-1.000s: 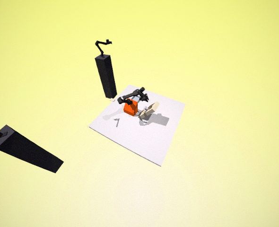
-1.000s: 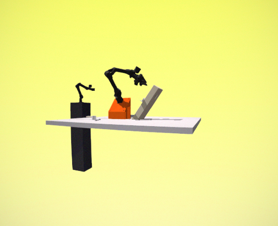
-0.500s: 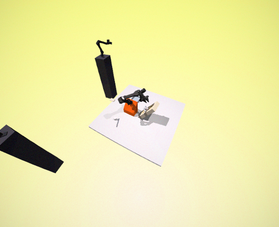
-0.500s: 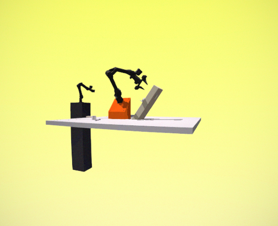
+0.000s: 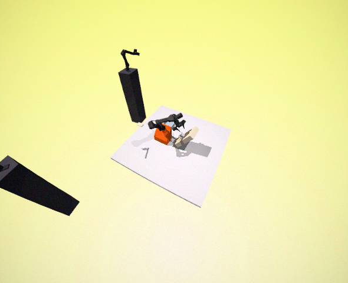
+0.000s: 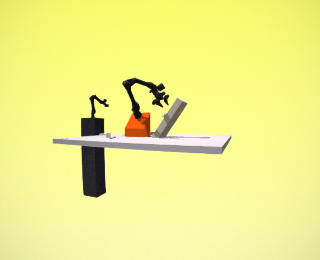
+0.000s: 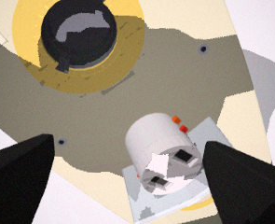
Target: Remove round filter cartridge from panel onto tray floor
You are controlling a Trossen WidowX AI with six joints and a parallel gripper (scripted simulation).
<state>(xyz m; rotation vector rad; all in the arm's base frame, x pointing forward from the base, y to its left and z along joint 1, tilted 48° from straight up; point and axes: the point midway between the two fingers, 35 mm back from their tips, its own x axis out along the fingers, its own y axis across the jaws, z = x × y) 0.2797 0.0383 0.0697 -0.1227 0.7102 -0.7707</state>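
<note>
Right now my gripper tip is 80 mm above the white round filter cartridge. Also, from my gripper tip: beige service panel 50 mm ahead, 100 mm below; then grey square tray 320 mm behind, 320 mm to the left, 270 mm below.
</note>
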